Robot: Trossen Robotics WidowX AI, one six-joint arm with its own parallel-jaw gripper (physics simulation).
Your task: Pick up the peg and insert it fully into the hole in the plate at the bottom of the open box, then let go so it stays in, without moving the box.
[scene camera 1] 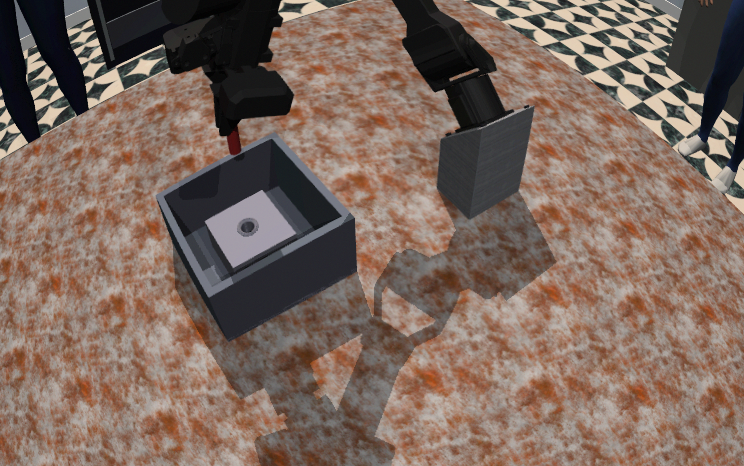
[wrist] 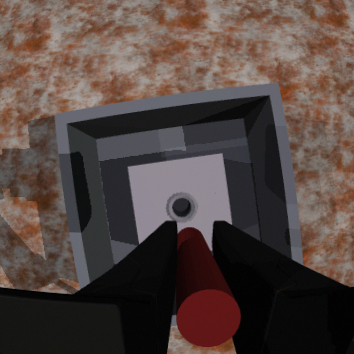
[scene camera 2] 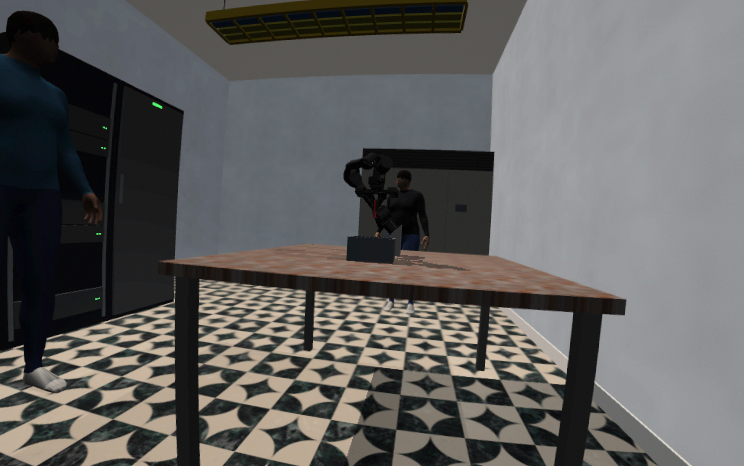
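Seen in the pictures: gripper, fingertip midpoint: (scene camera 1: 222, 131) (wrist: 194, 231) (scene camera 2: 374, 210); arm's base, link origin: (scene camera 1: 485, 122) (scene camera 2: 394, 231).
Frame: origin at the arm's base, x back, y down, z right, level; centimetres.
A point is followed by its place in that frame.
The red peg (scene camera 1: 234, 141) @[x -30.0, y -7.5, z 10.0 cm] (scene camera 2: 375, 208) @[x -30.5, y -9.7, z 10.4 cm] (wrist: 200, 270) @[x -30.5, y -12.3, z 10.7 cm] is held roughly upright between the fingers of my gripper (scene camera 1: 230, 130) @[x -30.9, y -9.0, z 10.9 cm] (scene camera 2: 375, 200) @[x -30.9, y -9.0, z 10.9 cm] (wrist: 194, 231) @[x -30.9, y -9.0, z 10.9 cm], which is shut on it. The peg's lower end is free and stands above the box. The open dark grey box (scene camera 1: 291, 285) @[x -30.6, y 8.5, z 1.2 cm] (scene camera 2: 370, 249) @[x -39.7, y 7.6, z 11.4 cm] (wrist: 170, 102) @[x -39.0, y 2.9, z 11.8 cm] stands on the table. The pale plate (scene camera 1: 274, 225) @[x -27.5, y 6.9, z 8.6 cm] (wrist: 150, 175) @[x -33.8, y 6.9, z 8.6 cm] lies at its bottom, with the round hole (scene camera 1: 247, 226) (wrist: 181, 206) showing. In the wrist view the peg's lower end appears just below and slightly right of the hole. The plate and hole are hidden in scene camera 2.
The grey block (scene camera 1: 496, 164) @[x -1.5, y 4.2, z -3.6 cm] under the arm's base stands right of the box in scene camera 1. The box walls rise around the plate on all sides. The mottled table (scene camera 1: 521, 395) @[x -19.6, y 12.7, z -26.4 cm] (scene camera 2: 521, 274) @[x -53.8, y 12.7, z -44.6 cm] carries the arm's shadow. People stand beyond the table.
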